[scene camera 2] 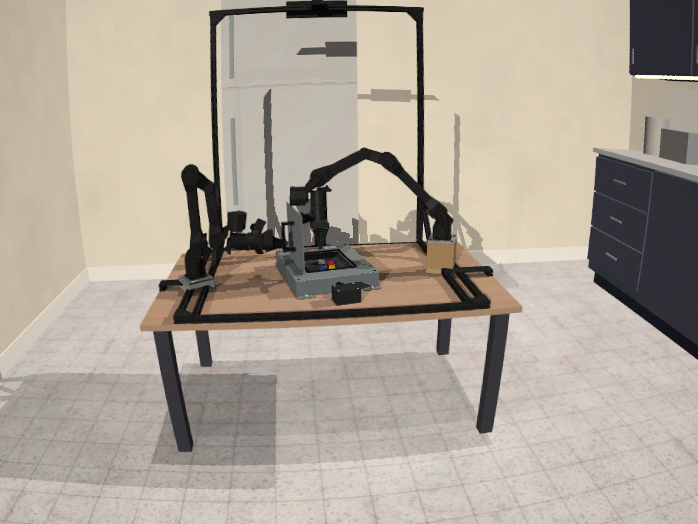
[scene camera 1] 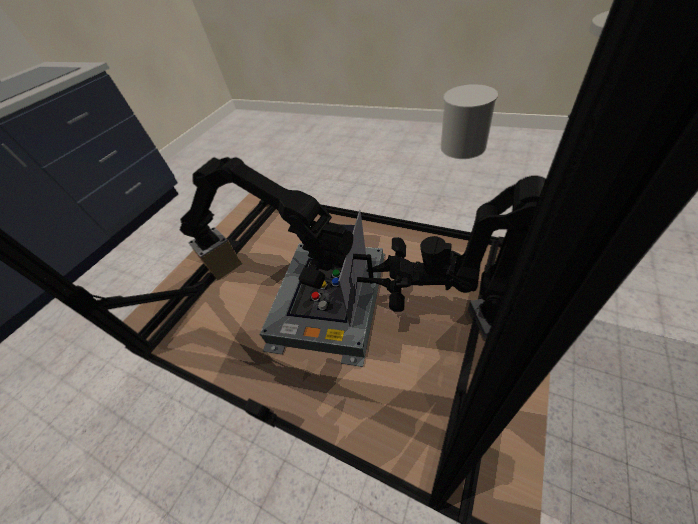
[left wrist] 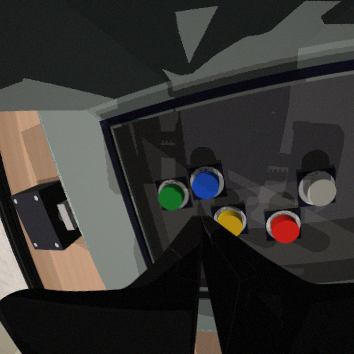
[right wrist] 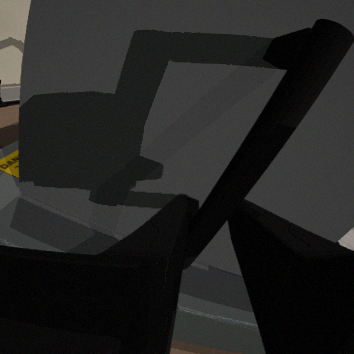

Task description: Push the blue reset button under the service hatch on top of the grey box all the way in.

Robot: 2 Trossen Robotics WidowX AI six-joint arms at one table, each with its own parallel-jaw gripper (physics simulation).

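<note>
The blue button [scene camera 1: 335, 281] [scene camera 2: 323, 269] [left wrist: 205, 184] sits in the recessed dark panel of the grey box [scene camera 1: 281, 298] [scene camera 2: 338, 282] [left wrist: 75, 175]; its round cap stands out of its ring. My left gripper [scene camera 2: 320, 245] [left wrist: 199, 223] is shut and empty, pointing down above the panel. In the left wrist view its tips appear just below the blue button and overlap the yellow button's edge; their exact height is unclear. The hatch [scene camera 1: 350, 276] [scene camera 2: 294, 236] [right wrist: 300, 175] stands open. My right gripper [scene camera 1: 374, 273] [scene camera 2: 286, 242] [right wrist: 206, 203] is shut on its black handle [right wrist: 260, 145].
Green [left wrist: 172, 196], yellow [left wrist: 230, 221], red [left wrist: 285, 228] and white [left wrist: 320, 190] buttons surround the blue one on the panel. The raised hatch borders the panel beside my left gripper. A small black box [scene camera 2: 346, 293] [left wrist: 45, 215] stands beside the grey box.
</note>
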